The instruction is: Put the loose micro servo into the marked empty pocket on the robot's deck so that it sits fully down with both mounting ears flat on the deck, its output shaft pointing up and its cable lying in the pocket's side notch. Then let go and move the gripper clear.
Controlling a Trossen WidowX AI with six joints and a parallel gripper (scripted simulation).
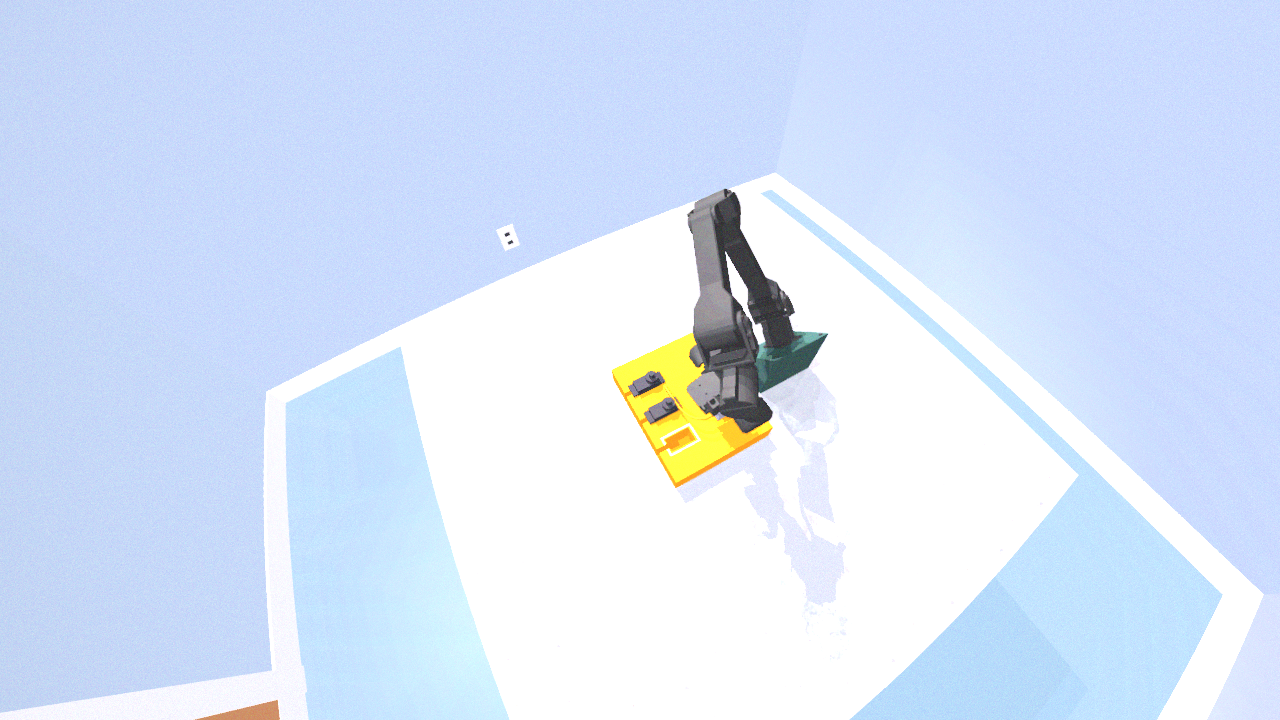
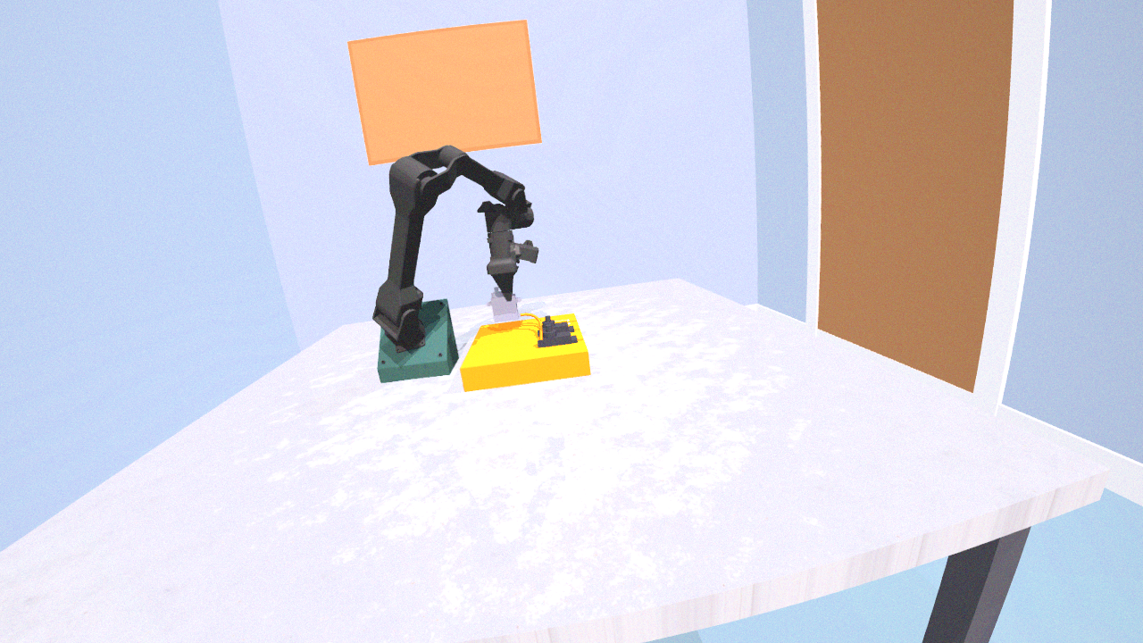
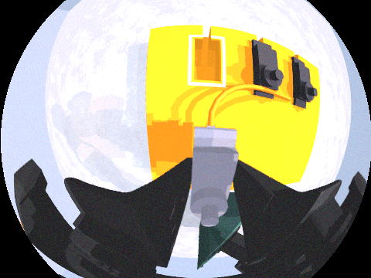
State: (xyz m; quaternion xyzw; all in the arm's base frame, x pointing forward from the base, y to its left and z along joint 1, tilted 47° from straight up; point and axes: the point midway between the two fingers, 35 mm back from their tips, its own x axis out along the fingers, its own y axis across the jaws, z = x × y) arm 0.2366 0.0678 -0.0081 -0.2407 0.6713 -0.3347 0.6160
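My gripper tip is 100 mm above the deck, 70 mm to the left of it and 20 mm past it.
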